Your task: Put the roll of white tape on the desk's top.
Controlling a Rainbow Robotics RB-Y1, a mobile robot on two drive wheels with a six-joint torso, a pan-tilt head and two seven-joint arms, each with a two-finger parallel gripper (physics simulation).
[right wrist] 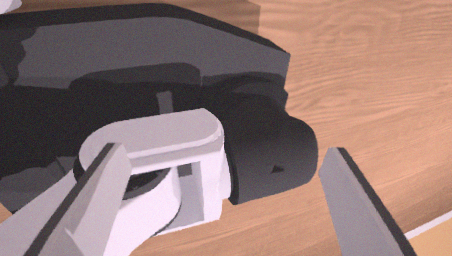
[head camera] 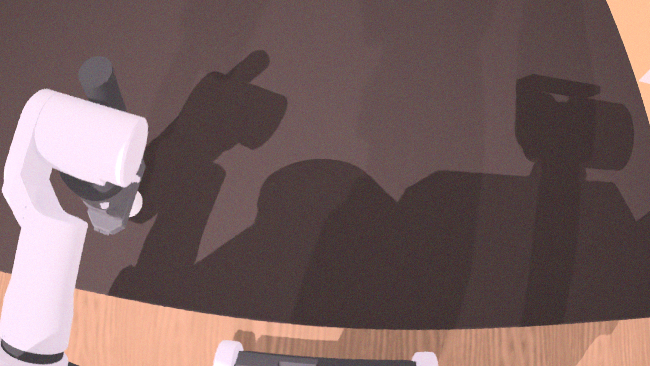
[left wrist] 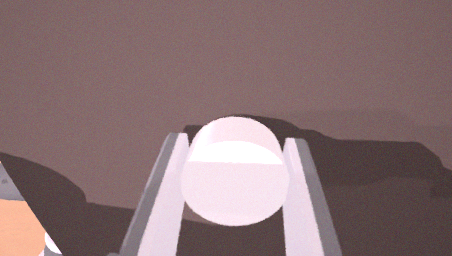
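Observation:
The roll of white tape is a short white cylinder, seen nearly end-on in the left wrist view and partly hidden by the gripper in the head view. My left gripper is shut on it, with one finger on each side. It holds the roll above the desk's dark brown top, toward the left of the head view. The gap between roll and desk is hard to judge. My right gripper is open and empty in the right wrist view, with wooden floor and robot parts behind its fingers.
The desk's near edge curves across the lower head view, with wooden floor in front. Shadows of the robot lie across the desk. The robot's dark base and a white part with a black cylinder show in the right wrist view.

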